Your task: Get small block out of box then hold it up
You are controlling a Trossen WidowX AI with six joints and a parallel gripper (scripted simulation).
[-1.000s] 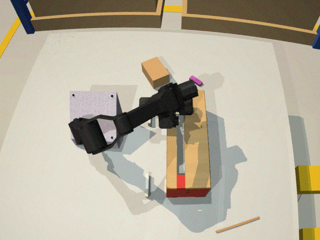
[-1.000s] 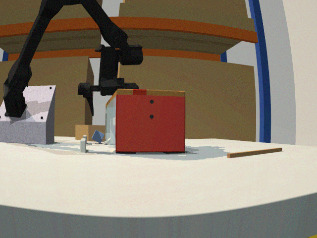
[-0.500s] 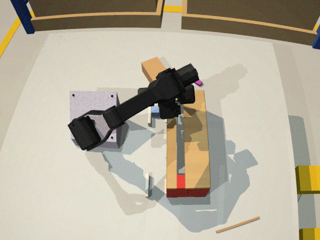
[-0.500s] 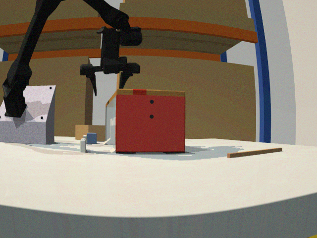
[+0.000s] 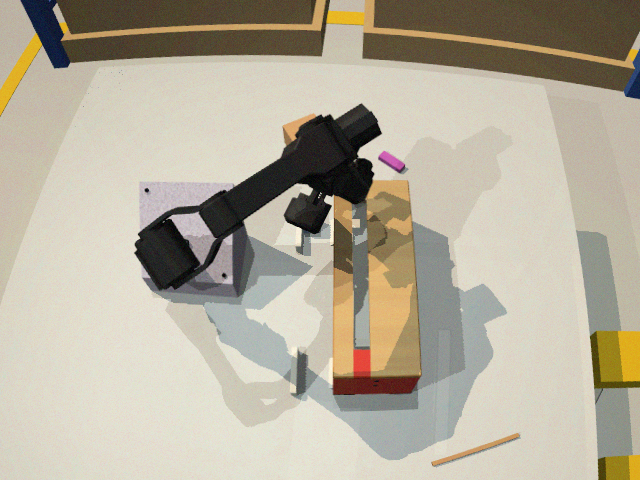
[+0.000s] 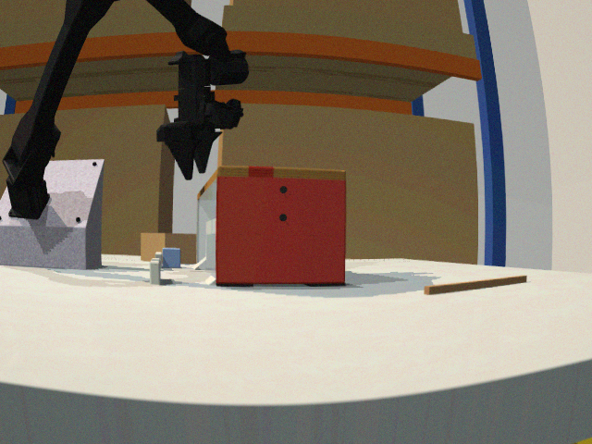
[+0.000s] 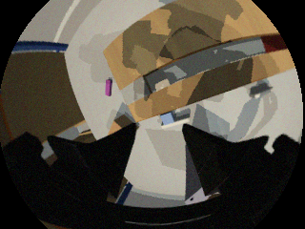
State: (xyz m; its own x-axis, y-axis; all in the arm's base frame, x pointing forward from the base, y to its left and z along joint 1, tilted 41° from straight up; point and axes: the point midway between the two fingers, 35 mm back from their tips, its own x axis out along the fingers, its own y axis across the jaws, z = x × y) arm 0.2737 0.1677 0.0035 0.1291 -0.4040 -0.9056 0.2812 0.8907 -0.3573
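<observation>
Now: gripper tip 14 cm above the blue block, 4 cm past it and 2 cm to the right of it. From my gripper tip the other things lie so: box (14 cm to the right, 9 cm below, 6 cm ahead); then thin wooden stick (41 cm to the right, 33 cm ahead, 15 cm below).
</observation>
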